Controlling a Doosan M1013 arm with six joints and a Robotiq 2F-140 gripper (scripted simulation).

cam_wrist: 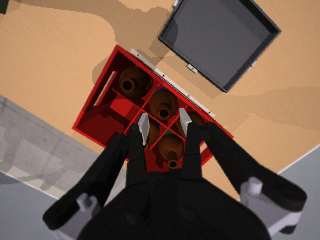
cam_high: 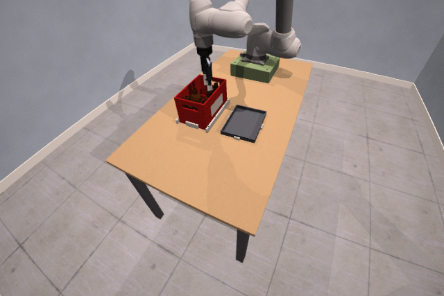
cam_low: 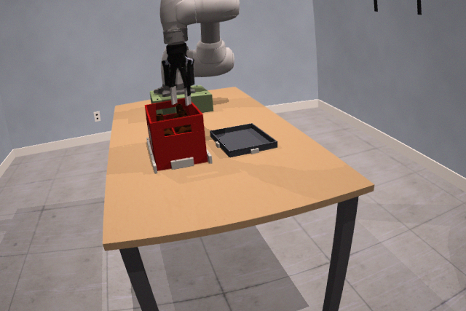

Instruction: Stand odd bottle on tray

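The red crate is 4 cm to the right of my hand and 13 cm below it. The rest, counted from my hand: dark grey tray (1 cm ahead, 22 cm to the left, 20 cm below); then glass bottle (9 cm ahead, 9 cm to the right, 13 cm below).
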